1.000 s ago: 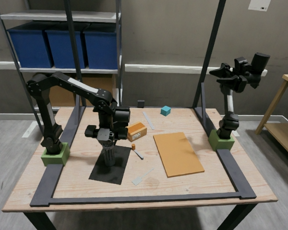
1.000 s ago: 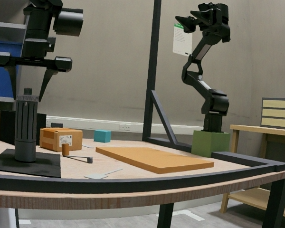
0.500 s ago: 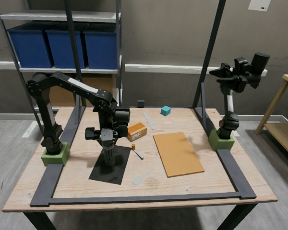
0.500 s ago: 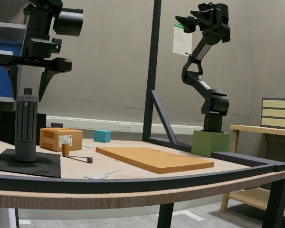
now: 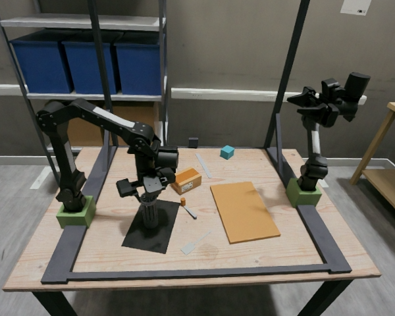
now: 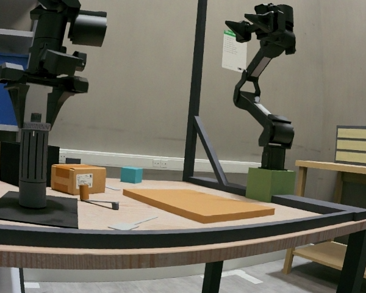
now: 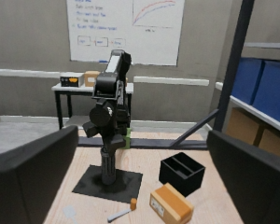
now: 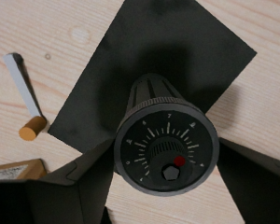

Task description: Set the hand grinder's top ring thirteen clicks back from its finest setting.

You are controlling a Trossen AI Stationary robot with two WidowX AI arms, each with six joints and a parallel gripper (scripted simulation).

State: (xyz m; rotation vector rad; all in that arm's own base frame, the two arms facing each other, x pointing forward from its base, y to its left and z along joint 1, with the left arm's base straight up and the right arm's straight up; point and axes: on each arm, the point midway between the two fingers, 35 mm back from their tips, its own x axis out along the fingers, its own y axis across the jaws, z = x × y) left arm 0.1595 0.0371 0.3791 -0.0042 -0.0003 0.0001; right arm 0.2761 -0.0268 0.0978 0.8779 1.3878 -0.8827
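Now: right hand 3 cm above the top ring. From my right hand the other things lie so: dark hand grinder: 6 cm below, 1 cm ahead; then crank: 16 cm below, 15 cm to the left, 5 cm behind; then black mat: 17 cm below, 1 cm to the left, 1 cm behind.
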